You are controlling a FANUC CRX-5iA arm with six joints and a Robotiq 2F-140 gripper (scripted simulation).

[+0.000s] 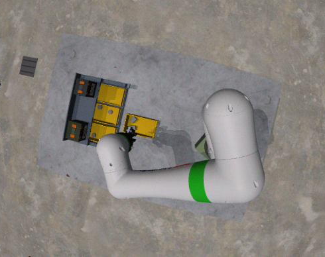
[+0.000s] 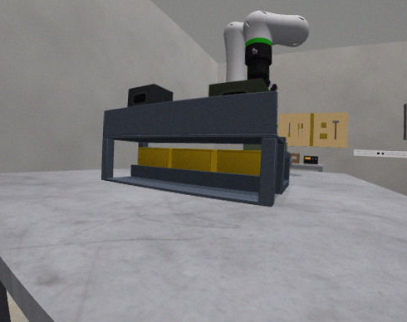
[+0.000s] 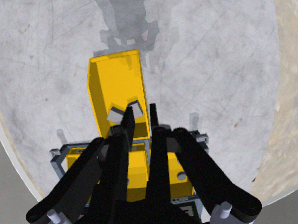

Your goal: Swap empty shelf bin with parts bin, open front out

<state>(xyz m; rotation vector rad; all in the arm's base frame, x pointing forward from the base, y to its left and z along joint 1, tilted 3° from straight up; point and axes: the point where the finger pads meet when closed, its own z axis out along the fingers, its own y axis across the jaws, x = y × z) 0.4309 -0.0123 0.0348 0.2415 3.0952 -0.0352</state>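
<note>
My hand is 3 cm short of the grey part, 8 cm to the left of it and 16 cm above it. Also, from my hand: dark shelf: 23 cm ahead, 10 cm to the right, 11 cm below; then black box: 28 cm ahead, 23 cm to the right, 1 cm below.
</note>
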